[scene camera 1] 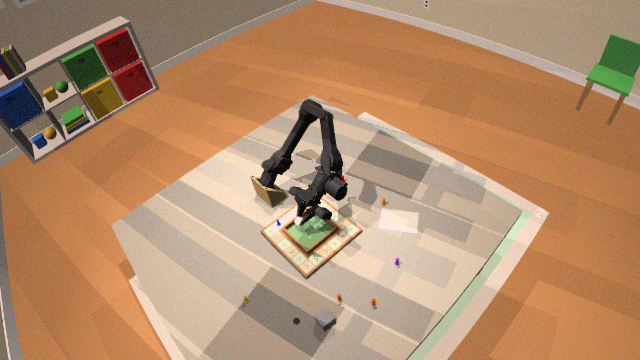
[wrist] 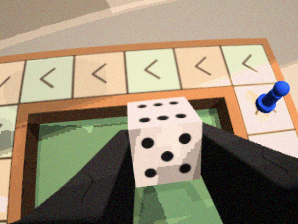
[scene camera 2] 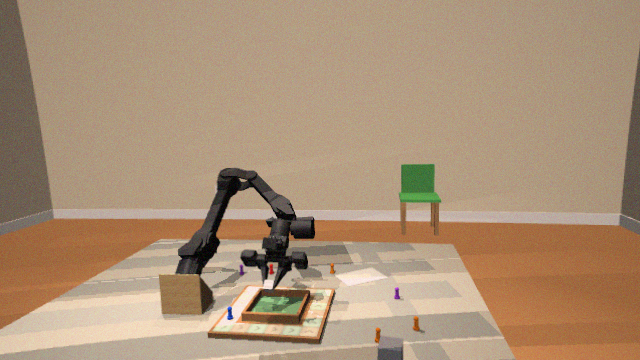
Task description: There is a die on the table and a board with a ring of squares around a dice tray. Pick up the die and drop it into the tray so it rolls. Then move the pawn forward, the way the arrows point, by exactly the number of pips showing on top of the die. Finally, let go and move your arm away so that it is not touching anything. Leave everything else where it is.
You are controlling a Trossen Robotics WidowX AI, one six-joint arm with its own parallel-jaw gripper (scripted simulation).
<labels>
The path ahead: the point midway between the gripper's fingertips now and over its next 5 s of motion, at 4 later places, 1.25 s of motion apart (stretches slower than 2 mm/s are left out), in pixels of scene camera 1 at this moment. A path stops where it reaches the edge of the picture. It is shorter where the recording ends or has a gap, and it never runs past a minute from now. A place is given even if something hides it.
My gripper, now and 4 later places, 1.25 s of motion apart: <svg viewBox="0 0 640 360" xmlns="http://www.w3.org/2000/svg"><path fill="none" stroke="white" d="M299 221L304 214L283 216L276 219L276 218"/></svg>
</labels>
